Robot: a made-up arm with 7 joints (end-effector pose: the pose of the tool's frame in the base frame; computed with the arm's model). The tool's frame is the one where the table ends.
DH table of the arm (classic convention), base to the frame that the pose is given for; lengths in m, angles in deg. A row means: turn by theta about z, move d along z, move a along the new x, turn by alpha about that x. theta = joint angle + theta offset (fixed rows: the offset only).
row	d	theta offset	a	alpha
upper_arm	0.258	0	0	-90
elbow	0	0	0	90
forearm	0.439	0	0.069	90
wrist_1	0	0	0.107	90
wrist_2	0.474	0	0	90
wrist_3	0	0	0.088	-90
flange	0.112	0	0	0
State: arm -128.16 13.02 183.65 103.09 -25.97 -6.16 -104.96
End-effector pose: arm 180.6 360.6 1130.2 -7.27 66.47 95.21
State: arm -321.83 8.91 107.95 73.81 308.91 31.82 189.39
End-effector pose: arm -533.6 414.0 667.9 -130.33 15.45 43.30
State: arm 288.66 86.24 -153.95 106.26 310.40 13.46 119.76
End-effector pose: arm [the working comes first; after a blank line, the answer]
Working (the frame after each row of the table, in the pose's form):
after upper_arm: 0.0 0.0 258.0 -77.11 55.35 -55.35
after elbow: 0.0 0.0 258.0 53.09 73.97 -56.70
after forearm: 110.1 -420.9 348.6 -86.67 -18.96 -140.52
after wrist_1: 156.0 -515.4 328.5 29.66 -5.30 -65.26
after wrist_2: 0.4 -679.5 745.2 85.17 -86.50 -100.66
after wrist_3: -37.4 -756.1 724.2 19.25 0.27 -116.40

-63.7 -772.6 831.8 8.26 -13.79 2.45
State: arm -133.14 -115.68 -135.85 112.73 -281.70 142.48 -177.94
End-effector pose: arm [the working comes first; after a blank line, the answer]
Working (the frame after each row of the table, in the pose's form):
after upper_arm: 0.0 0.0 258.0 -43.17 99.61 -99.61
after elbow: 0.0 0.0 258.0 -123.64 -53.58 -77.74
after forearm: 220.8 305.9 23.1 38.39 133.32 -50.74
after wrist_1: 311.4 360.5 7.1 -138.25 -34.43 24.00
after wrist_2: 109.1 590.0 -355.0 -64.43 64.55 -7.59
after wrist_3: 52.6 657.3 -350.9 3.61 -0.14 130.02

57.6 654.7 -239.0 0.17 2.96 -47.88
